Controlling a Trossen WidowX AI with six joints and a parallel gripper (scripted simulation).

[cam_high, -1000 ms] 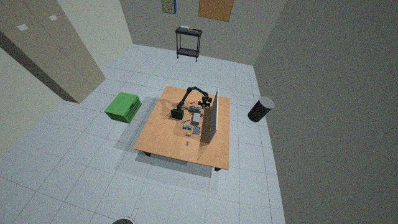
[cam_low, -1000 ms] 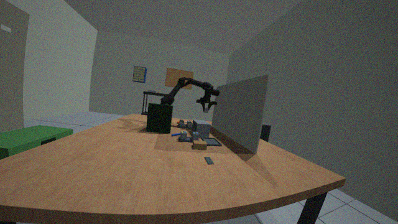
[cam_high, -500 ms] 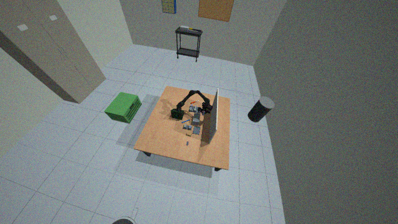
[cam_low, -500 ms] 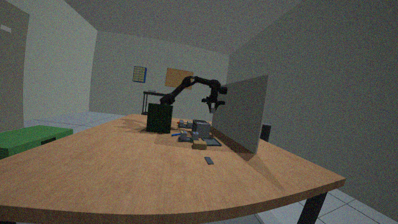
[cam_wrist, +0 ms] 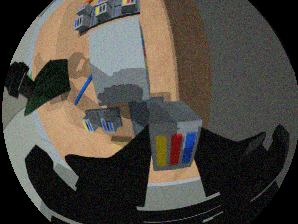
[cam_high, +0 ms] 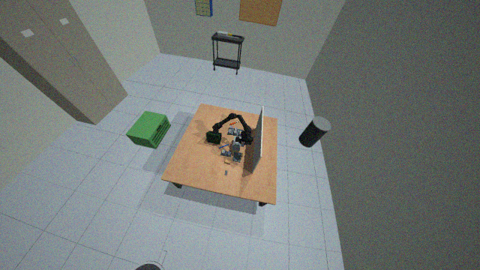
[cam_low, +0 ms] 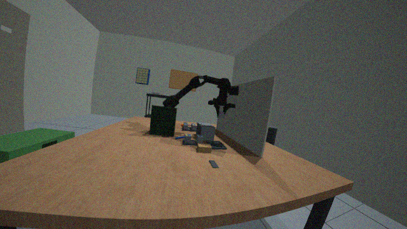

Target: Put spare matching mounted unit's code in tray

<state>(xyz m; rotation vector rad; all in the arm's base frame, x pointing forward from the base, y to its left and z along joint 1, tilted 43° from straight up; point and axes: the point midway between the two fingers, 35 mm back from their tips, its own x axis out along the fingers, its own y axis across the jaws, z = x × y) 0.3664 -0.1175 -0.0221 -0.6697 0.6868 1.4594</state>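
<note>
Now: gripper tip 40 mm past the dark flat tray, 90 mm to the left of it and 180 mm above it. Also, from my gripper tip: blue stick (230 mm behind, 30 mm to the left, 170 mm below); grey panel (170 mm ahead, 90 mm to the left, 40 mm above); grey mounted unit (70 mm behind, 90 mm to the left, 130 mm below).
</note>
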